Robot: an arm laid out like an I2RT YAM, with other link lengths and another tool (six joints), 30 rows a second.
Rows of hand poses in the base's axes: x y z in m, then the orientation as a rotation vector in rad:
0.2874, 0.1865, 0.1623, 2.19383, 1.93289, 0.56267
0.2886, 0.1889, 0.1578, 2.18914, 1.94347, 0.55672
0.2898, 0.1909, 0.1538, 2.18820, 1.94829, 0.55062
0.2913, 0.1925, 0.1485, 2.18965, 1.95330, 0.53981
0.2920, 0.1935, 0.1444, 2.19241, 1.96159, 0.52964
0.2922, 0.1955, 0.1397, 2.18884, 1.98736, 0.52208
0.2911, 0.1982, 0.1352, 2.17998, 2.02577, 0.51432
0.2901, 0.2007, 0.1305, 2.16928, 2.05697, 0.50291
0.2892, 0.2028, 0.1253, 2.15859, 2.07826, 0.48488
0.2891, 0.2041, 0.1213, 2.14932, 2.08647, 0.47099
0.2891, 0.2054, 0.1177, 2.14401, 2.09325, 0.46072
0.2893, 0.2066, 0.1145, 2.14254, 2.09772, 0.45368
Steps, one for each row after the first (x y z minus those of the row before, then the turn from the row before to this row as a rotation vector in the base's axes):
0.0012, 0.0024, -0.0045, -0.00255, 0.00433, 0.00731
0.0012, 0.0020, -0.0040, -0.00238, 0.00395, 0.00267
0.0015, 0.0016, -0.0053, -0.00360, 0.00720, 0.00165
0.0007, 0.0010, -0.0041, -0.00136, 0.00923, 0.00328
0.0002, 0.0020, -0.0047, 0.00259, 0.01269, 0.01589
-0.0011, 0.0027, -0.0045, 0.00420, 0.01574, 0.02494
-0.0010, 0.0025, -0.0047, -0.00103, 0.01283, 0.02094
-0.0009, 0.0021, -0.0052, -0.00802, 0.01067, 0.01475
-0.0001, 0.0013, -0.0040, -0.00959, 0.00374, 0.00705
0.0000, 0.0013, -0.0036, -0.00599, 0.00405, 0.00510
0.0002, 0.0012, -0.0032, -0.00302, 0.00395, 0.00264

